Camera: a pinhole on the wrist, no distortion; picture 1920 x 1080 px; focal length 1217.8 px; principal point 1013.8 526.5 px. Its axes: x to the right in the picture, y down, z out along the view. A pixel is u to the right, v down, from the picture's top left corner.
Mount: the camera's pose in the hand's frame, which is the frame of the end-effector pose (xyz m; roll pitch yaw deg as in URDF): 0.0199 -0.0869 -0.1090 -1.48 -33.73 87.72
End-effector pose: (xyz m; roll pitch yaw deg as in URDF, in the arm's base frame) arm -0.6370 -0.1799 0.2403 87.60 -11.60 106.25
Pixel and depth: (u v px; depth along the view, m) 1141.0 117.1 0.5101
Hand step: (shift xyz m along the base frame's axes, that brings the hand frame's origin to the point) 0.2834 0.3214 -0.2790
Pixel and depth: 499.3 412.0 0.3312
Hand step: 0.0713 0.1324 -0.3702
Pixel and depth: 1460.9 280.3 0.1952
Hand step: 0.0738 0.1028 -0.1202
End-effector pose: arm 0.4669 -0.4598 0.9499 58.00 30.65 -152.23
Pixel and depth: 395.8 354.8 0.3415
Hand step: -0.0282 0.3147 -0.2954
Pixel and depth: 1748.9 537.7 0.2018
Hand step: -0.0764 0.1392 -0.0197
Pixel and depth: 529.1 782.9 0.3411
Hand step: 0.0455 0.3480 -0.1991
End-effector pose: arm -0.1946 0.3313 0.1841 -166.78 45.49 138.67
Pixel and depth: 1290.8 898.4 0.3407
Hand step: -0.0262 -0.3089 -0.0441
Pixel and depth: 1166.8 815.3 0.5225
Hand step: -0.0413 -0.4813 -0.1043
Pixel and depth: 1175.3 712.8 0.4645
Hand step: -0.0690 -0.4084 -0.1143
